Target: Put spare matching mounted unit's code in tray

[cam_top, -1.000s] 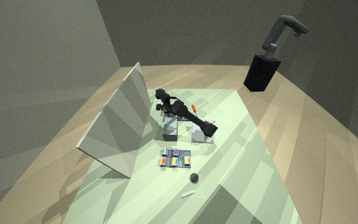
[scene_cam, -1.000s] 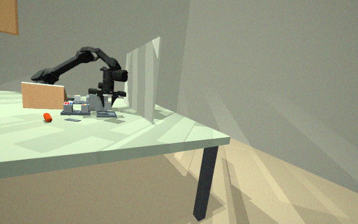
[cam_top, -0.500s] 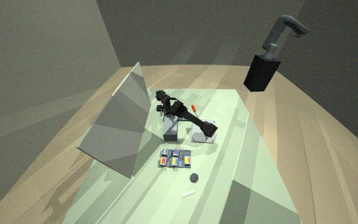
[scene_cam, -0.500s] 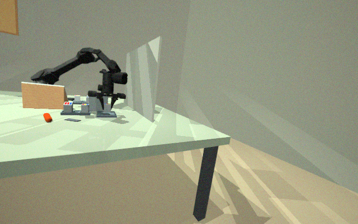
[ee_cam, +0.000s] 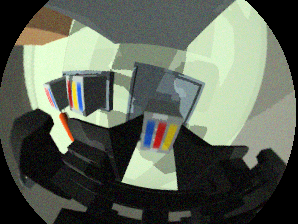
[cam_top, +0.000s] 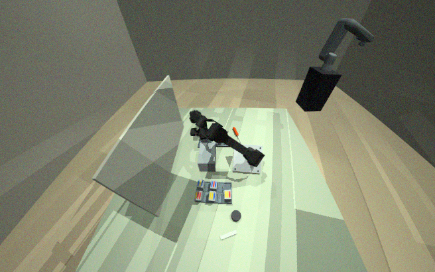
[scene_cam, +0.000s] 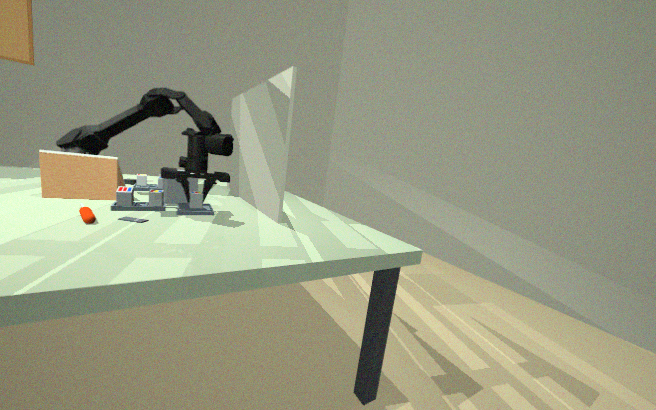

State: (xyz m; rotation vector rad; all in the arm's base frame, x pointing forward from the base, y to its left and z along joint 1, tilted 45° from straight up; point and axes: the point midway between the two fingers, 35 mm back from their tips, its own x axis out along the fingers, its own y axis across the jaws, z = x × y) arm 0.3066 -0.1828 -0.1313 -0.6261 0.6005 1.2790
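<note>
My gripper tip is now 2 cm above the flat dark tray. From my gripper tip the other things lie so: grey mounted unit: 19 cm to the left, 3 cm above, 2 cm behind; tall grey upright panel: 22 cm ahead, 20 cm above, 16 cm to the left.
</note>
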